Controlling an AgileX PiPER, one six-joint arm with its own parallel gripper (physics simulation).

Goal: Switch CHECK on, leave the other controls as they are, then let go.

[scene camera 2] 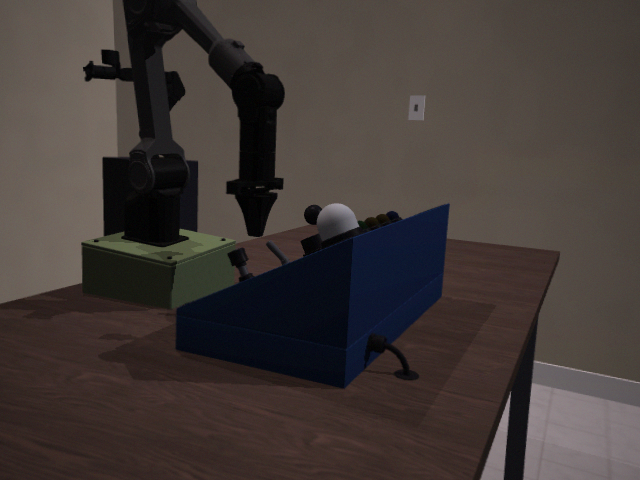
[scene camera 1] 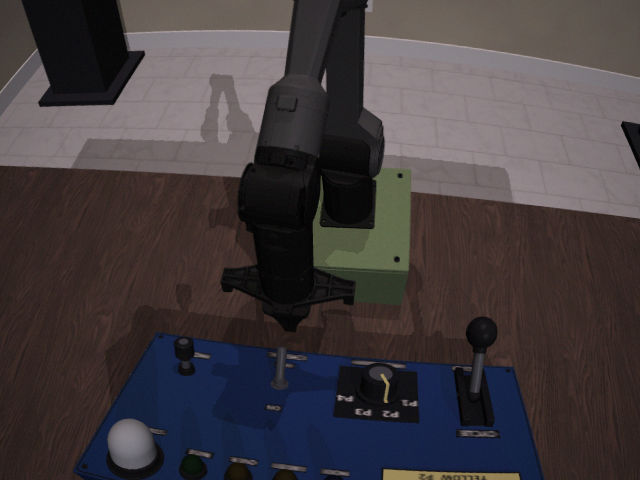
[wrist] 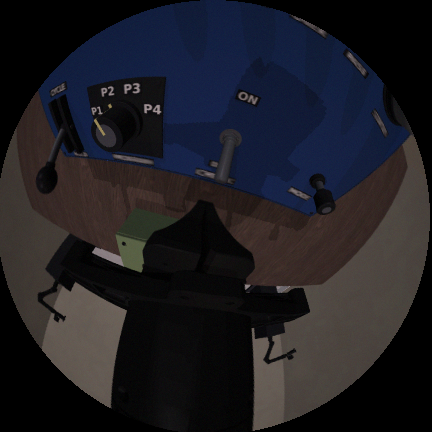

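The CHECK switch, a grey toggle lever [scene camera 1: 280, 365] [scene camera 2: 276, 251] [wrist: 226, 159], stands on the sloped blue panel [scene camera 1: 310, 434] [scene camera 2: 263, 315] [wrist: 210, 65]. It leans away from the ON label [scene camera 1: 273, 408] [wrist: 247, 98], toward the panel's edge nearest the arm base. My gripper [scene camera 1: 289, 328] [scene camera 2: 255, 235] [wrist: 202, 209] points down with its fingertips together, shut and empty. In scene camera 2 it hangs above the toggle and a little to the arm-base side, apart from it. In the wrist view the fingertips show just below the lever's tip. The small labels by the lever's tip are partly covered.
A black rotary knob [scene camera 1: 379, 381] [wrist: 116, 129], a ball-topped CYCLE lever [scene camera 1: 478, 366] [wrist: 55, 150] and a black-capped small lever [scene camera 1: 184, 351] [scene camera 2: 239, 259] [wrist: 322, 197] flank the toggle. A white dome [scene camera 1: 131, 443] [scene camera 2: 337, 223] and several coloured lamps sit farther up the panel. The green base block [scene camera 1: 382, 227] [scene camera 2: 129, 279] [wrist: 132, 245] is behind.
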